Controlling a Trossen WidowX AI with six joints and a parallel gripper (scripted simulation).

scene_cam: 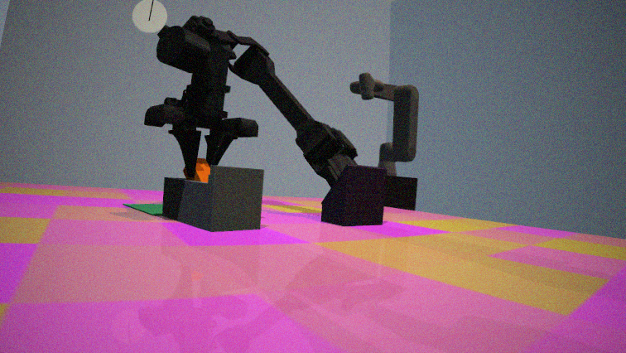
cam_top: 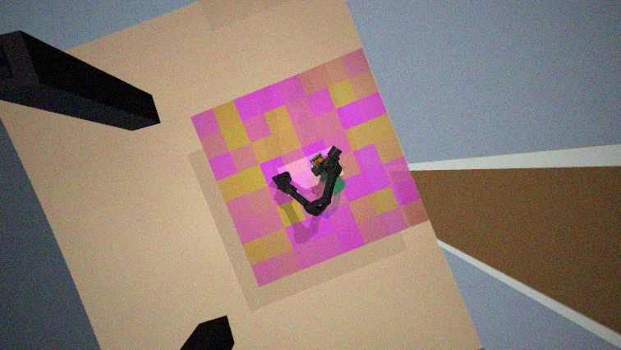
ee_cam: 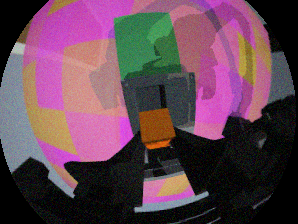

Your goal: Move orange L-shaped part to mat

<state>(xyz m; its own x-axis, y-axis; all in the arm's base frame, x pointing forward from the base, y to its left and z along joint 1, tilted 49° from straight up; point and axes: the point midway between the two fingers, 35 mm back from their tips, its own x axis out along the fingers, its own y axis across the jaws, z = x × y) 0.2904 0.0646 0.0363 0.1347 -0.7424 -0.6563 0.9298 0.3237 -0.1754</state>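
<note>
Now: the green mat 40 mm ahead of my gripper tip, 140 mm to the right of it and 80 mm below it. From my gripper tip the other things lie so: orange L-shaped part: 30 mm behind, 30 mm to the left, 30 mm below.
</note>
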